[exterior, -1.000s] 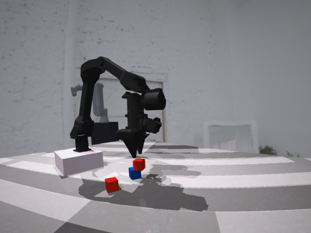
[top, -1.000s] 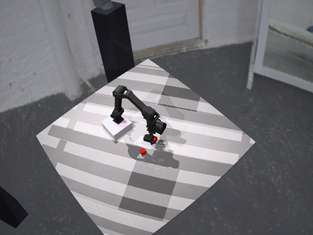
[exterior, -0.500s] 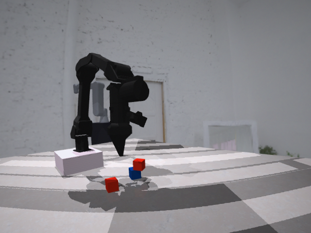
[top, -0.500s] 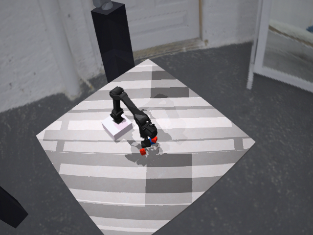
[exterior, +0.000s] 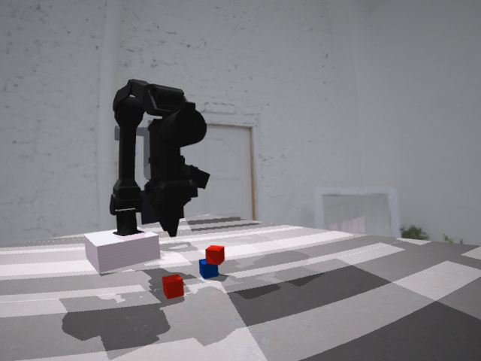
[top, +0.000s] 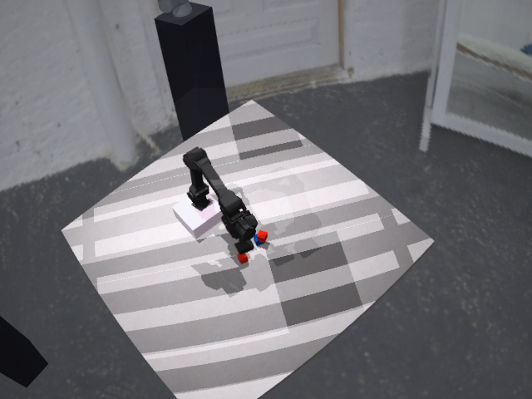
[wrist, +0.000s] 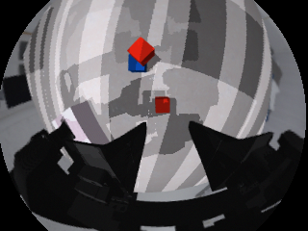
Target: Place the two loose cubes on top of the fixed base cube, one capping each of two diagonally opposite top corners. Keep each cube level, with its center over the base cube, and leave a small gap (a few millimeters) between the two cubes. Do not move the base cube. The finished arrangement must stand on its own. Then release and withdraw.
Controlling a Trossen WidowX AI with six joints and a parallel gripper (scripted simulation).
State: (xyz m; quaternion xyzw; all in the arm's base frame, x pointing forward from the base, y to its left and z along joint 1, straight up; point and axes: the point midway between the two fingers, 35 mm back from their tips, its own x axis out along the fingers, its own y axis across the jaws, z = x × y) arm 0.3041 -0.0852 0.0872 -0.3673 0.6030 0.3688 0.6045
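My gripper tip is now 11 cm to the right of the blue base cube and 11 cm above it.
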